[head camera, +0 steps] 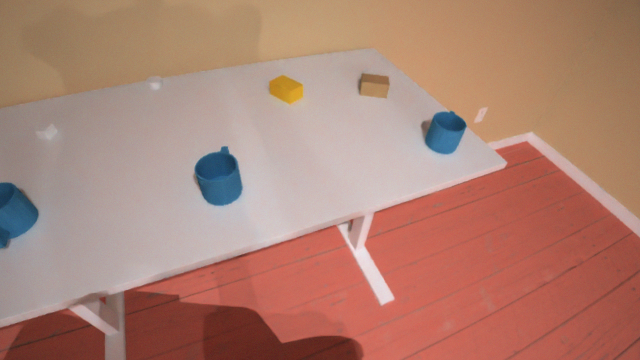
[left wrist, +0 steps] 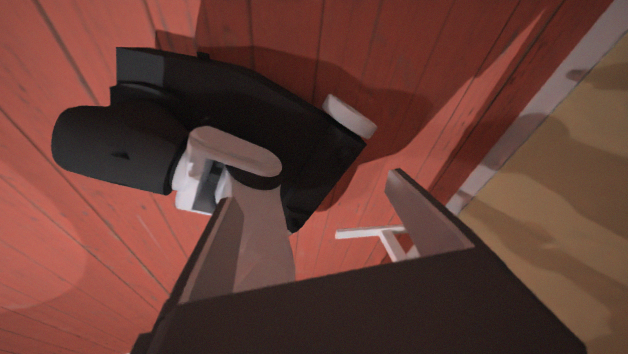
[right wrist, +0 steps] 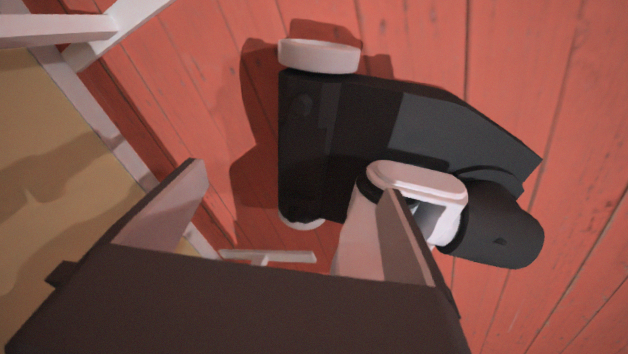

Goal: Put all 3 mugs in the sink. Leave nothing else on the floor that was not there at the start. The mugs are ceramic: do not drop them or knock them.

my left gripper: left wrist 314, 193; not seen in the head camera view (out of frame); not seen in the right wrist view (out of frame)
my right gripper: right wrist 294, 186; not seen in the head camera view (out of frame); not seen in the left wrist view (out of frame)
